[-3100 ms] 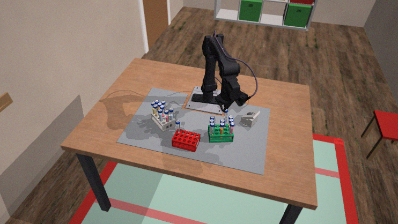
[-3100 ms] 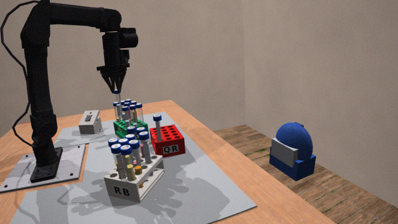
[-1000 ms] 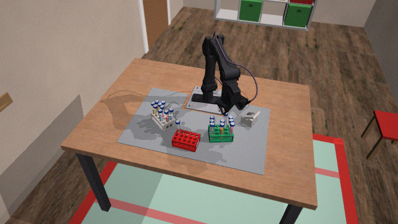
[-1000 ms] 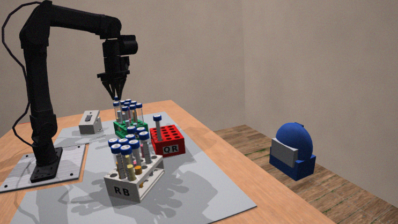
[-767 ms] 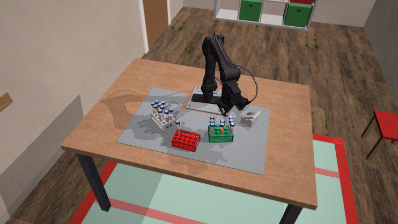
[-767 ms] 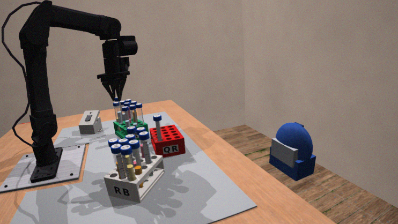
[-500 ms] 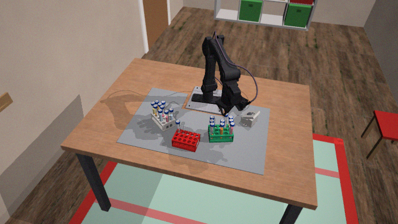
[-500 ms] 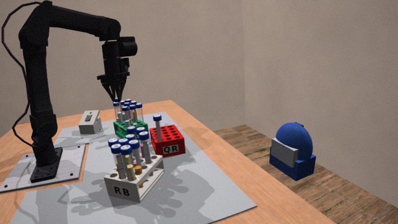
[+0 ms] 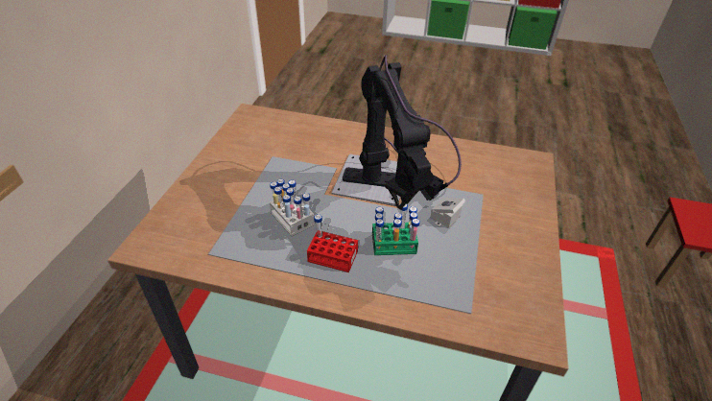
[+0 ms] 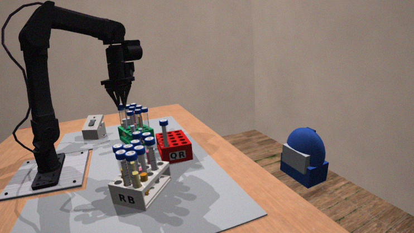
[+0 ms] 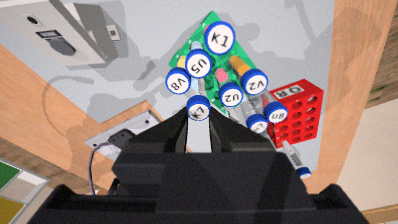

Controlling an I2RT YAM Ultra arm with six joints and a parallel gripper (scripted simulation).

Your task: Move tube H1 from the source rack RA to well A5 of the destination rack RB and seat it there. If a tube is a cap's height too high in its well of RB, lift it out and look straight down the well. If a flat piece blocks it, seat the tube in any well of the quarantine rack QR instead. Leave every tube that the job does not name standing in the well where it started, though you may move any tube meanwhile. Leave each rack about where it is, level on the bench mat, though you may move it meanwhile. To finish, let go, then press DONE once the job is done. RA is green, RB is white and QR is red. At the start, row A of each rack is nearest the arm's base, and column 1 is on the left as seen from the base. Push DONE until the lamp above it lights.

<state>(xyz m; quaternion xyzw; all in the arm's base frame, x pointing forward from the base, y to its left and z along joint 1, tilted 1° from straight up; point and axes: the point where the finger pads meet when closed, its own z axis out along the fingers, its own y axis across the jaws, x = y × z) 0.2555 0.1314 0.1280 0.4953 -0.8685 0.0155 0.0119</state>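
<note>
Right now my hand is 6 cm above the clear tube and 1 cm to the right of it. Round my hand: red rack QR 18 cm to the right, 12 cm ahead, 11 cm below; then grey done button box 13 cm to the left, 12 cm behind, 9 cm below; then white rack RB 34 cm to the right, 11 cm below, 1 cm behind.
</note>
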